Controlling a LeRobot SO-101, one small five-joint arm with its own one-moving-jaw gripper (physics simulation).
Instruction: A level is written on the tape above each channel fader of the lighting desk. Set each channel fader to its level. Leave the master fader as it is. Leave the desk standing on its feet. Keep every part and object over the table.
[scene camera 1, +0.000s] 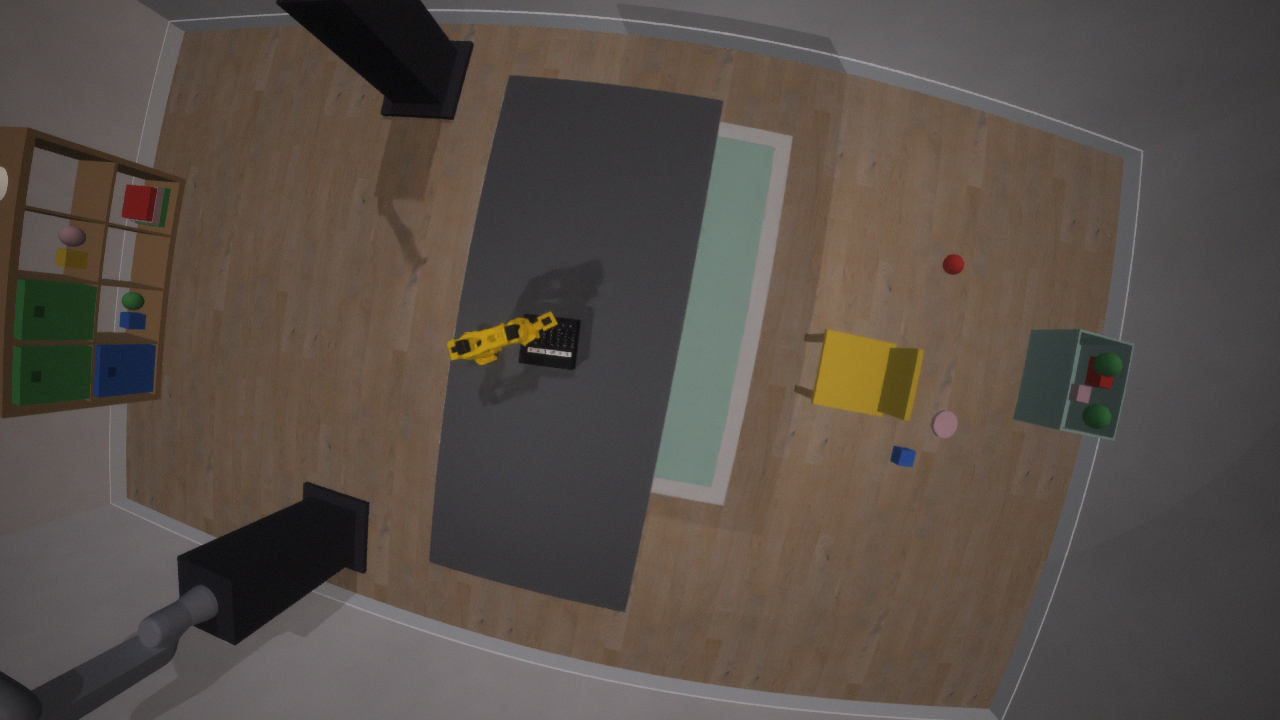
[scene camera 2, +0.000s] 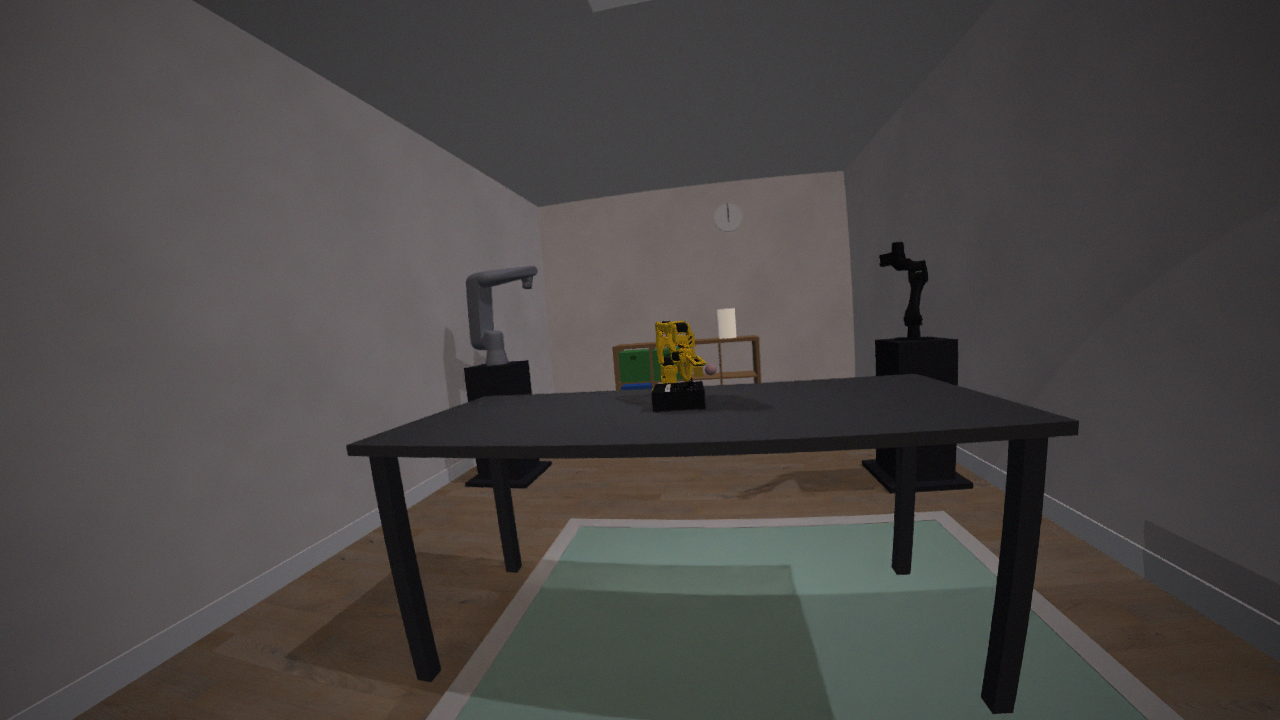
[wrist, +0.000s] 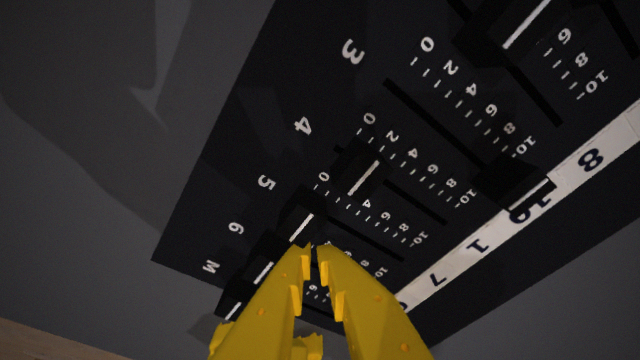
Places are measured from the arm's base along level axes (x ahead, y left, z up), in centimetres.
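Pixels of known places: hand, its tool point: (scene camera 2: 687, 380) (wrist: 310, 254).
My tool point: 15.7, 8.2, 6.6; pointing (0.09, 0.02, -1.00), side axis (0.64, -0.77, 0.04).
Observation:
Ahead of a thing's pixels: the offset from my tool point to its top centre, as dx, dy, dz. "pt": to the spot under its first point. Level surfaces: height alone.
The black desk {+3.5, -2.6, +0.3} (scene camera 1: 547, 362) (scene camera 2: 678, 402) (wrist: 280, 95) stands on the table. In the wrist view, the white tape {pt +8.9, -5.2, -1.0} (wrist: 622, 131) reads 8, 10, 1, 7 and 0 for channels 2 to 6. Cap 2 {+7.5, +0.5, +0.2} (wrist: 487, 37) is partly cropped. Cap 3 {+5.5, -3.2, +0.2} (wrist: 502, 177) is at the 10 end. Cap 4 {+3.1, +0.7, +0.2} (wrist: 356, 167) is low, around 1 to 2. Cap 5 {+0.9, +1.0, +0.2} (wrist: 296, 212) is near its 0 end. Cap 6 {-1.4, +0.9, +0.2} (wrist: 259, 252) and the master cap {-3.7, +0.7, +0.2} (wrist: 235, 292) are at the low end, partly hidden. My yellow gripper (wrist: 313, 246) is shut and empty, its tips beside cap 5; contact is unclear.
The dark table {dz -6.6} (scene camera 1: 590, 197) (scene camera 2: 832, 413) carries the desk and arm. A yellow chair (scene camera 1: 854, 371) and a pale green mat (scene camera 1: 726, 268) (scene camera 2: 698, 617) are on the floor beyond it. Two black pedestals (scene camera 2: 501, 385) (scene camera 2: 917, 367) stand behind the table.

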